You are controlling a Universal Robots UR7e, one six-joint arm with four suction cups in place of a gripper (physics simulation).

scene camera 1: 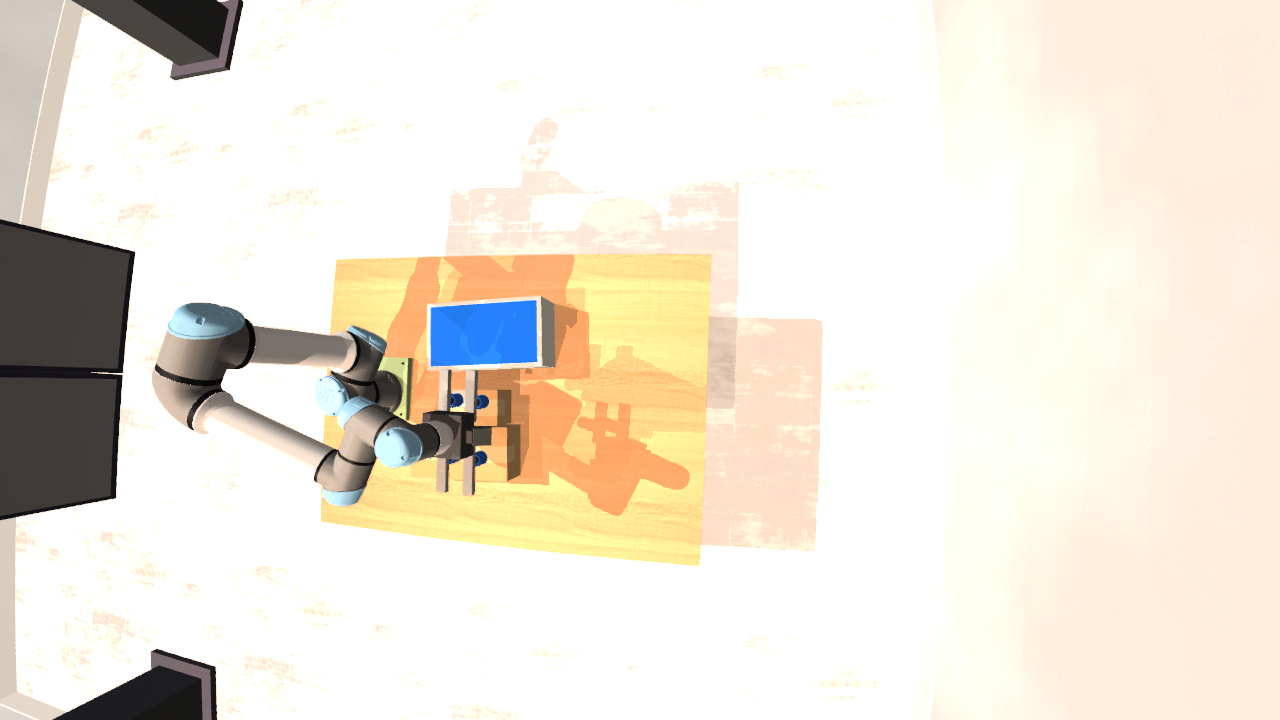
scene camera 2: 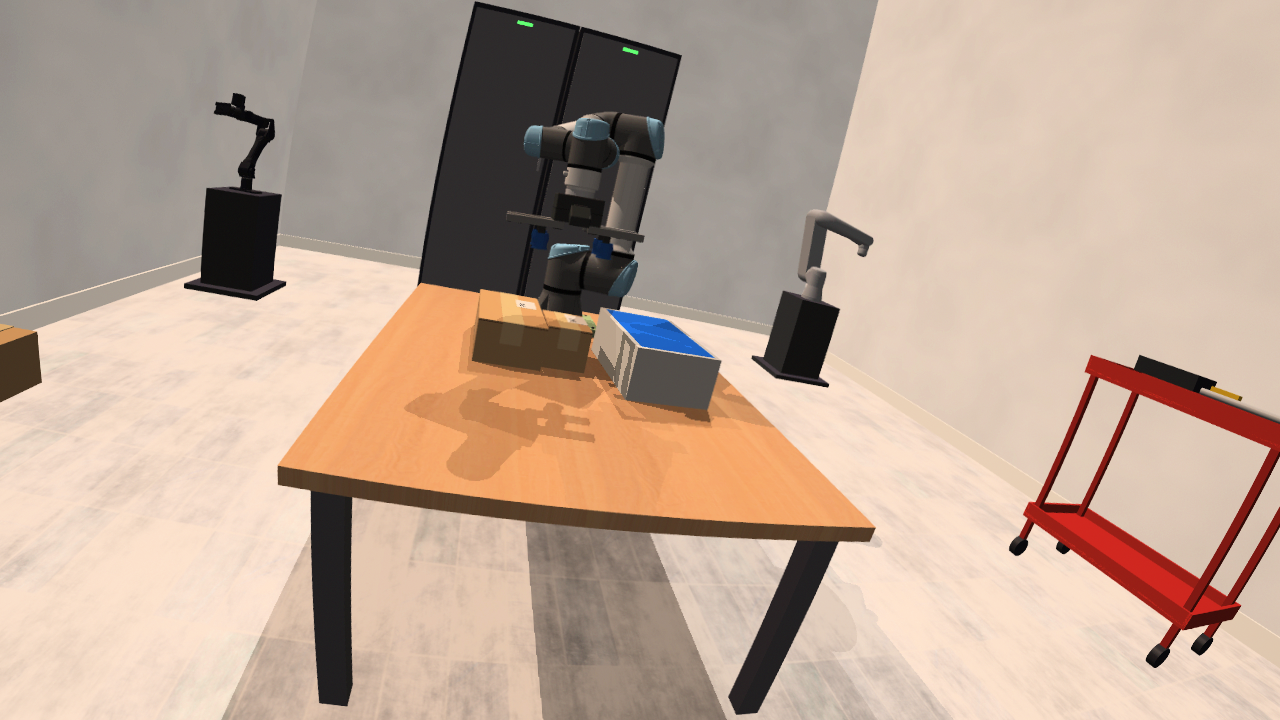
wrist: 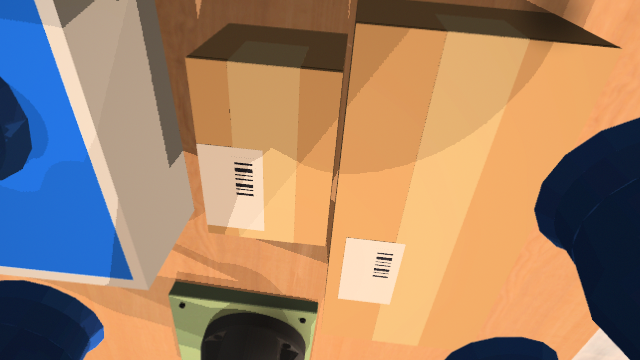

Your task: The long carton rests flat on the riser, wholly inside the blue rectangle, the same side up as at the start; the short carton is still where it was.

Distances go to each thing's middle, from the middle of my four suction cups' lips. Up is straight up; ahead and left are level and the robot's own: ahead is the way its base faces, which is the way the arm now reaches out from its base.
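Short carton [scene camera 1: 498, 412]: 240 mm below my suction cup, 90 mm behind it and 40 mm to the left of it. Long carton [scene camera 1: 504, 455]: 100 mm to the right of my suction cup, 130 mm behind it, 240 mm below it. Grey riser [scene camera 2: 649, 359]: 250 mm to the left of my suction cup, 60 mm behind it, 230 mm below it. Going by their middles, the grey riser is the farthest from my suction cup of the things named here.
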